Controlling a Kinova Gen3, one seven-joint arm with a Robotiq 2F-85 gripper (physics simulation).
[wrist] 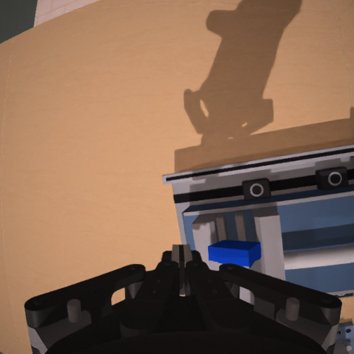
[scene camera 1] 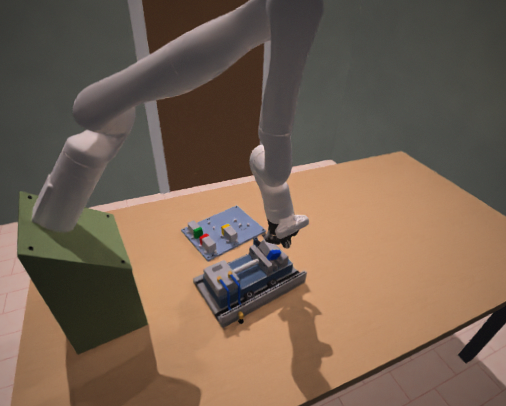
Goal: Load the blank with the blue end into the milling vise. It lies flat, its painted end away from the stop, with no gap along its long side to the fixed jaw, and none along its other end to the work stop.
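The blank with the blue end (scene camera 1: 273,255) (wrist: 234,253) sits in the milling vise (scene camera 1: 249,294) (wrist: 268,235), between the fixed jaw (wrist: 202,235) at the outer end and the movable jaw. Its painted end faces the vise's long front rail, away from the dark work stop (scene camera 1: 256,241). In the wrist view my gripper hides most of its grey body and the stop, so contact with the stop and any thin gap at the fixed jaw cannot be told. My gripper (scene camera 1: 286,244) (wrist: 180,256) is shut and empty, above the vise's outer end, beside the blank.
A blue-grey board (scene camera 1: 222,218) (wrist: 345,330) lies behind the vise. It bears blanks with a green end (scene camera 1: 198,232), a red end (scene camera 1: 204,238) and a yellow end (scene camera 1: 226,228). Blue hoses (scene camera 1: 228,296) rise at the vise's near end. The green pedestal (scene camera 1: 85,295) stands left.
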